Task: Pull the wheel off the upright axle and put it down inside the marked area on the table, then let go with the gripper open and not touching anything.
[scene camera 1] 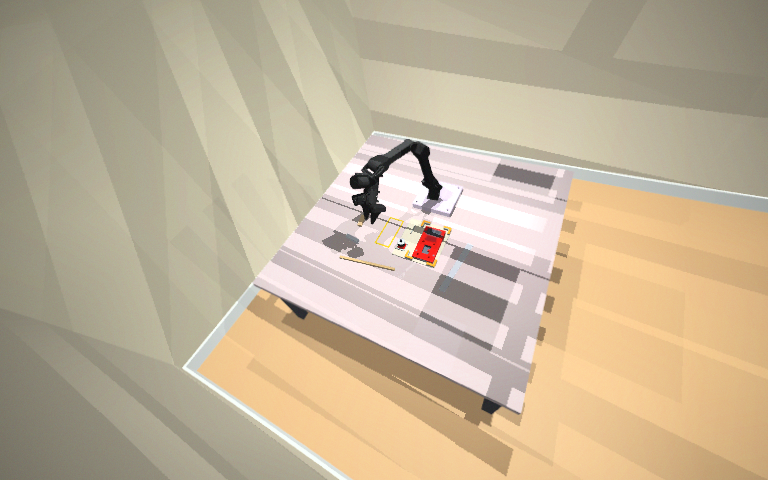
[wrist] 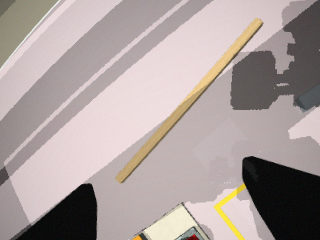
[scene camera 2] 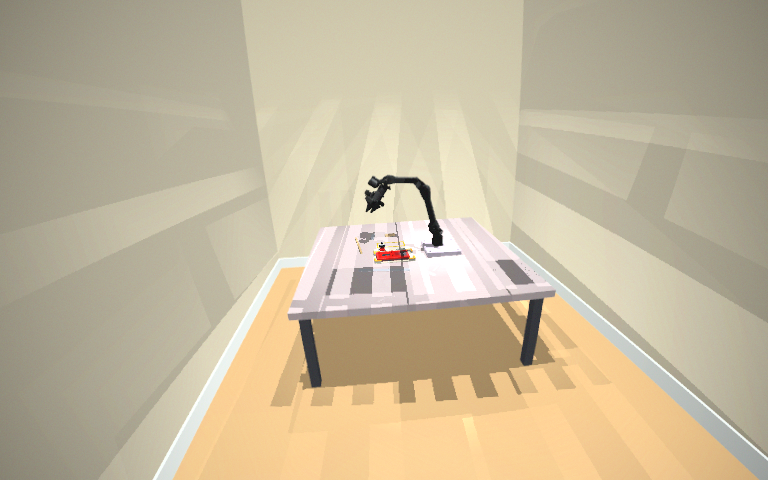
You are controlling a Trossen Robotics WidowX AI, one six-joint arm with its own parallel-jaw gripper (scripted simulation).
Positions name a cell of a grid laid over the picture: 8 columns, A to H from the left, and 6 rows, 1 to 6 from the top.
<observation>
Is my gripper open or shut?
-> Open.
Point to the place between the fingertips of my gripper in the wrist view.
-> At E5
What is my gripper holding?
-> Nothing.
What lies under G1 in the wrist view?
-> A thin wooden stick.
</observation>
